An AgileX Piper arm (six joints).
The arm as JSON. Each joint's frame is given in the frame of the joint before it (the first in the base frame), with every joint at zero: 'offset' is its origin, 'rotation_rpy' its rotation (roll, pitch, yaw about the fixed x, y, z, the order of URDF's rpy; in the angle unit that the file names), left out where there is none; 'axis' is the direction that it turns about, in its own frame. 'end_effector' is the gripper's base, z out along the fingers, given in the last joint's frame.
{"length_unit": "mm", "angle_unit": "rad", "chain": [
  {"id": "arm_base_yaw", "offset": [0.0, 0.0, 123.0], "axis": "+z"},
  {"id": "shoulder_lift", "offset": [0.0, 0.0, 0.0], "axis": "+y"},
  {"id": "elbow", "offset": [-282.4, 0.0, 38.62], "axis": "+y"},
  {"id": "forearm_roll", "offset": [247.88, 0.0, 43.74], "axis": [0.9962, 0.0, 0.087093]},
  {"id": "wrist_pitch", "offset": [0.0, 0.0, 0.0], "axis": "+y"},
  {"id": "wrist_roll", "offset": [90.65, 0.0, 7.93], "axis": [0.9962, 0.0, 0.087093]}
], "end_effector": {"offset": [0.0, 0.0, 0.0], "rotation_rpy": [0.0, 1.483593, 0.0]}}
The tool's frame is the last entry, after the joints.
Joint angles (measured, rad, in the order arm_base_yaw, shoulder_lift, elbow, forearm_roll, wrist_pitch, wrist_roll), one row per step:
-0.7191, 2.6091, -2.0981, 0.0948, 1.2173, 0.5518
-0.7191, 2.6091, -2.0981, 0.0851, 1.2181, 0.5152
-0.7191, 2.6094, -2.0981, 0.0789, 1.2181, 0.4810
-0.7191, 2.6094, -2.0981, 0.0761, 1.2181, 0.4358
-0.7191, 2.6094, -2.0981, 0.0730, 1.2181, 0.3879
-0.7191, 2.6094, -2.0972, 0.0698, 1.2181, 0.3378
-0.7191, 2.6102, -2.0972, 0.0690, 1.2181, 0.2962
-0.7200, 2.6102, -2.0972, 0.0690, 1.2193, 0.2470
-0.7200, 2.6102, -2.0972, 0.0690, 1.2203, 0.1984
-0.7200, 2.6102, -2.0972, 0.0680, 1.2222, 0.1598
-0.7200, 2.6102, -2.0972, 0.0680, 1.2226, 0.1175
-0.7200, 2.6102, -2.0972, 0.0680, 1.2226, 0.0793
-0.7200, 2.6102, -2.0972, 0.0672, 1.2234, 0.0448
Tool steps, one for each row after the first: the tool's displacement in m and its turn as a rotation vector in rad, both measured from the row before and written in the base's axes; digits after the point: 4 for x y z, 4 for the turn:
-0.0006, -0.0006, -0.0001, -0.0062, 0.0024, 0.0404
-0.0004, -0.0004, -0.0002, -0.0040, 0.0004, 0.0366
-0.0002, -0.0002, 0.0000, -0.0017, -0.0029, 0.0461
-0.0002, -0.0002, 0.0000, -0.0018, -0.0029, 0.0489
-0.0003, -0.0001, -0.0002, -0.0011, -0.0023, 0.0512
-0.0001, 0.0000, -0.0004, 0.0004, -0.0029, 0.0417
-0.0004, -0.0003, 0.0000, 0.0014, -0.0039, 0.0481
-0.0001, 0.0001, 0.0000, 0.0013, -0.0040, 0.0484
-0.0002, 0.0001, 0.0000, 0.0012, -0.0018, 0.0389
0.0000, 0.0000, 0.0000, 0.0009, -0.0039, 0.0421
0.0000, 0.0000, 0.0000, 0.0006, -0.0038, 0.0380
-0.0001, 0.0000, 0.0000, 0.0005, -0.0023, 0.0347

